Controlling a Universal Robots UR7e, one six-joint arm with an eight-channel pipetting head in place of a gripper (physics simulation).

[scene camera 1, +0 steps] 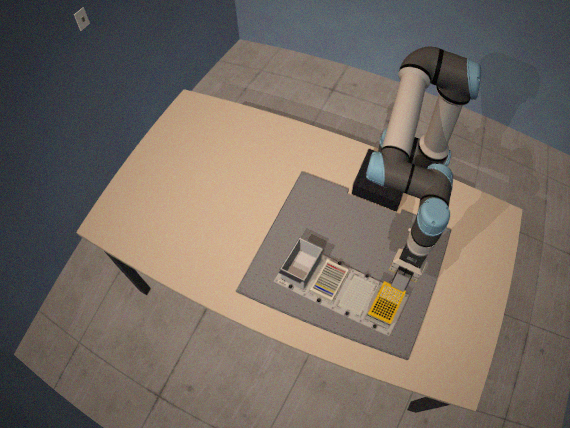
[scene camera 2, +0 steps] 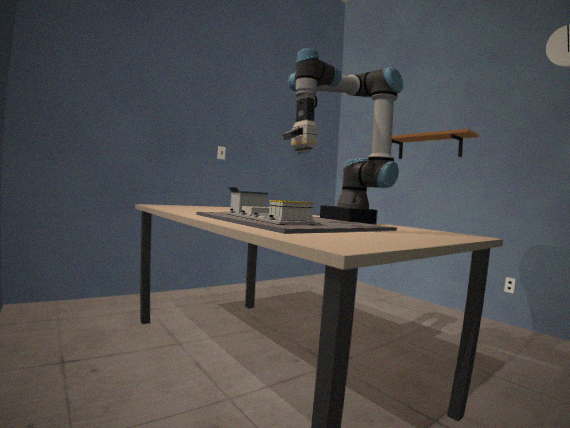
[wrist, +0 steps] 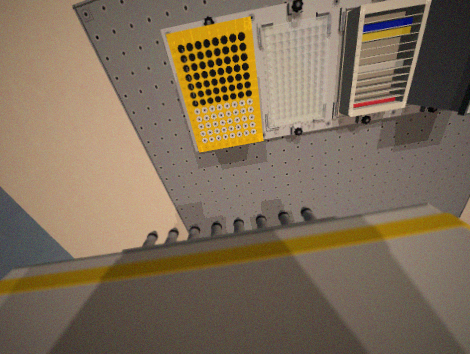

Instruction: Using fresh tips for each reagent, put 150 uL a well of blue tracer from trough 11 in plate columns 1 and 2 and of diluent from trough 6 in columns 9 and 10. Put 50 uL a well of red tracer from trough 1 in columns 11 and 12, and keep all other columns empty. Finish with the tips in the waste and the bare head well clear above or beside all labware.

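The eight-channel head (scene camera 1: 409,264) (scene camera 2: 303,149) (wrist: 227,226) hangs high above the mat, behind the tip rack in scene camera 1. Its nozzles are bare in the wrist view. The yellow tip rack (scene camera 1: 371,313) (scene camera 2: 291,212) (wrist: 210,31) has several rows of dark empty holes at its far end and several rows of pale tips nearer the head. The plate (scene camera 1: 356,294) (wrist: 297,70) looks pale; its well contents cannot be told. The trough reservoir (scene camera 1: 330,279) (wrist: 414,55) shows blue and yellow strips near its far end and a red strip at the near end.
The open grey waste bin (scene camera 1: 292,270) (scene camera 2: 248,201) stands beyond the reservoir and is taller than the other labware. Dark knobs line the labware holders. The black arm base (scene camera 1: 376,194) (scene camera 2: 350,215) stands at the rear edge of the grey mat (scene camera 1: 330,207).
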